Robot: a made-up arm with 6 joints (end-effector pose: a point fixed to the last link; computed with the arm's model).
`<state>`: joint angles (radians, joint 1 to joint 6).
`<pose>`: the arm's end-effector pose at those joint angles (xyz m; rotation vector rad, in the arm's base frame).
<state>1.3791 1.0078 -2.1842 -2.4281 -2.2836 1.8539</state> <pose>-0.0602 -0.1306 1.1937 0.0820 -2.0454 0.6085</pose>
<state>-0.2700 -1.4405 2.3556 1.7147 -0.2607 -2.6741</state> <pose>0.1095 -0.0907 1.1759 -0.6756 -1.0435 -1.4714</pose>
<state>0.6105 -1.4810 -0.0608 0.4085 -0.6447 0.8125</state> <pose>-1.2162 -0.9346 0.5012 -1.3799 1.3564 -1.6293</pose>
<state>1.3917 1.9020 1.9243 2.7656 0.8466 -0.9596</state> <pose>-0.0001 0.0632 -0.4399 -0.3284 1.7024 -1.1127</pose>
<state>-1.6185 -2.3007 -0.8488 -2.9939 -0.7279 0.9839</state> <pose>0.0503 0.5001 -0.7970 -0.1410 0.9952 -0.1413</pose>
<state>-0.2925 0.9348 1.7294 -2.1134 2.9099 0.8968</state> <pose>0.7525 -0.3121 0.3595 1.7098 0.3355 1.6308</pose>
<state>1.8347 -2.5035 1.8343 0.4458 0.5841 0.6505</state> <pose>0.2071 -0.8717 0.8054 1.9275 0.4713 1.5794</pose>
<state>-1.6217 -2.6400 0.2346 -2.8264 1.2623 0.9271</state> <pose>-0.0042 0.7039 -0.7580 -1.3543 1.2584 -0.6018</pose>
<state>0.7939 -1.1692 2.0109 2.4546 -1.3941 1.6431</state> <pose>0.1442 -0.0273 1.2126 -1.6884 -0.7375 0.0927</pose>
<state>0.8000 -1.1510 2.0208 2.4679 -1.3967 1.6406</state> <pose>0.1554 -0.0130 1.2026 -1.6937 -0.7293 0.1335</pose>
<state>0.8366 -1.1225 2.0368 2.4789 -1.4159 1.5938</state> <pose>0.1704 0.0111 1.1842 -1.7329 -0.7431 0.2454</pose>
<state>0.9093 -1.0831 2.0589 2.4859 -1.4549 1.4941</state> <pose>0.1847 0.0464 1.1565 -1.8074 -0.7889 0.4425</pose>
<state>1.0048 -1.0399 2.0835 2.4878 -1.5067 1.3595</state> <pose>0.1913 0.0861 1.1240 -1.8960 -0.8644 0.6942</pose>
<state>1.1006 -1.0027 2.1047 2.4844 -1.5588 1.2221</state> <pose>0.1883 0.1201 1.0951 -1.9735 -0.9535 0.9424</pose>
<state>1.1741 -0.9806 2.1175 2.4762 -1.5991 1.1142</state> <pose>0.1805 0.1402 1.0776 -2.0262 -1.0318 1.1253</pose>
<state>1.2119 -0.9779 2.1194 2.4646 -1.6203 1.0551</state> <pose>0.1740 0.1440 1.0747 -2.0538 -1.0806 1.2047</pose>
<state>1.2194 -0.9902 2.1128 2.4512 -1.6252 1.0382</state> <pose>0.1706 0.1356 1.0829 -2.0644 -1.1005 1.1965</pose>
